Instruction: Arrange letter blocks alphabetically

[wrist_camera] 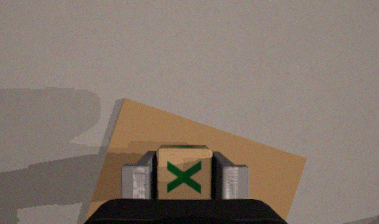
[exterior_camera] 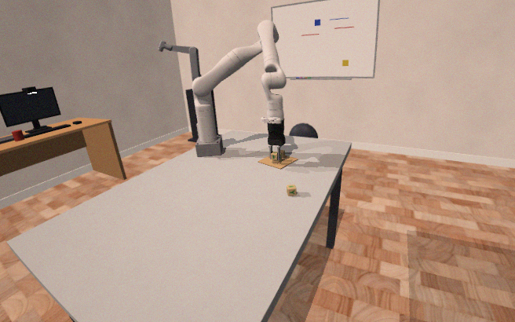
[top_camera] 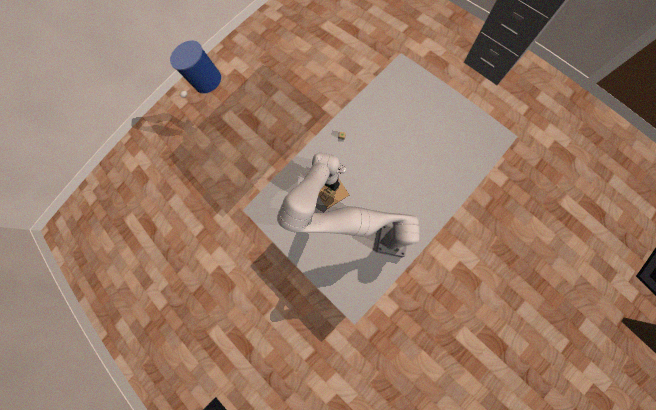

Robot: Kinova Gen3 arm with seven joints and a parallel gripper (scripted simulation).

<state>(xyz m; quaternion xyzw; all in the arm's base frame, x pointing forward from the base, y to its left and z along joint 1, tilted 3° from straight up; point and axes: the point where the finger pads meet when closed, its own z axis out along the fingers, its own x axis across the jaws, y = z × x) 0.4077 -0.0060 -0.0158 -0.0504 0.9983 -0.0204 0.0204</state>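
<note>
Now: hand 4 cm to the right of the tan mat, 4 cm above it and 1 cm past it. Also, from my hand: X block right at my hand.
</note>
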